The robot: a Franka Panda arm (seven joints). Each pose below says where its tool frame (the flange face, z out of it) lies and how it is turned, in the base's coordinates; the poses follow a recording.
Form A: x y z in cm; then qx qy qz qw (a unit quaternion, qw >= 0).
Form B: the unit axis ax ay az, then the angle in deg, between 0 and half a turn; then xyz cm. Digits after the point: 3 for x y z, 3 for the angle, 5 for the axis.
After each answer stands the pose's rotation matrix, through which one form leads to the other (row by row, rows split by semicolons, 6 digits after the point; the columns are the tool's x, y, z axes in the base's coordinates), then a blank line. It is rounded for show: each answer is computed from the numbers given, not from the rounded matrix.
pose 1, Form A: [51.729 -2.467 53.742 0.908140 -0.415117 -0.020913 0.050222]
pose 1, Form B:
[0.90929 -0.41564 -0.02094 174.243 51.729 -2.467 53.742]
0.654481 -0.751868 -0.079680; -0.756069 -0.650311 -0.073855; 0.003712 0.108580 -0.994081

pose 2, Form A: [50.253 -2.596 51.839 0.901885 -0.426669 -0.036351 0.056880]
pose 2, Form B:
[0.90335 -0.42736 -0.03641 173.479 50.253 -2.596 51.839]
0.633264 -0.765478 -0.114107; -0.773748 -0.629436 -0.071579; -0.017031 0.133618 -0.990887

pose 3, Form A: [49.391 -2.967 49.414 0.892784 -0.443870 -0.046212 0.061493]
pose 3, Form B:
[0.89448 -0.44471 -0.04630 172.949 49.391 -2.967 49.414]
0.601688 -0.786876 -0.137104; -0.798243 -0.598396 -0.068776; -0.027925 0.150824 -0.988166

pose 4, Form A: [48.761 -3.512 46.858 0.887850 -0.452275 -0.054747 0.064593]
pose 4, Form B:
[0.88971 -0.45322 -0.05486 172.593 48.761 -3.512 46.858]
0.584900 -0.796032 -0.155642; -0.810177 -0.582550 -0.065176; -0.038787 0.164219 -0.985661

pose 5, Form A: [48.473 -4.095 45.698 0.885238 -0.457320 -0.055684 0.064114]
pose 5, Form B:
[0.88706 -0.45826 -0.05580 172.648 48.473 -4.095 45.698]
0.575515 -0.802534 -0.157229; -0.816815 -0.573495 -0.062582; -0.039946 0.164443 -0.985577

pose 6, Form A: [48.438 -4.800 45.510 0.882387 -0.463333 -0.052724 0.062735]
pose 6, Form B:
[0.88413 -0.46425 -0.05283 172.806 48.438 -4.800 45.510]
0.565085 -0.811063 -0.151180; -0.824293 -0.562774 -0.061856; -0.034912 0.159571 -0.986569

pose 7, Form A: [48.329 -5.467 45.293 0.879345 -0.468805 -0.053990 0.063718]
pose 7, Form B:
[0.88114 -0.46976 -0.05410 172.694 48.329 -5.467 45.293]
0.554614 -0.817602 -0.154694; -0.831362 -0.552324 -0.061439; -0.035209 0.162682 -0.986050

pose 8, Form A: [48.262 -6.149 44.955 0.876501 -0.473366 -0.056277 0.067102]
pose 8, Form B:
[0.87848 -0.47444 -0.05640 172.305 48.262 -6.149 44.955]
0.545515 -0.822260 -0.162181; -0.837365 -0.542844 -0.064351; -0.035126 0.170909 -0.984660

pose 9, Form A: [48.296 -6.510 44.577 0.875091 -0.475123 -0.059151 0.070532]
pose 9, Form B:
[0.87728 -0.47631 -0.05930 171.911 48.296 -6.510 44.577]
0.541518 -0.823208 -0.170548; -0.839896 -0.538567 -0.067236; -0.036502 0.179652 -0.983053

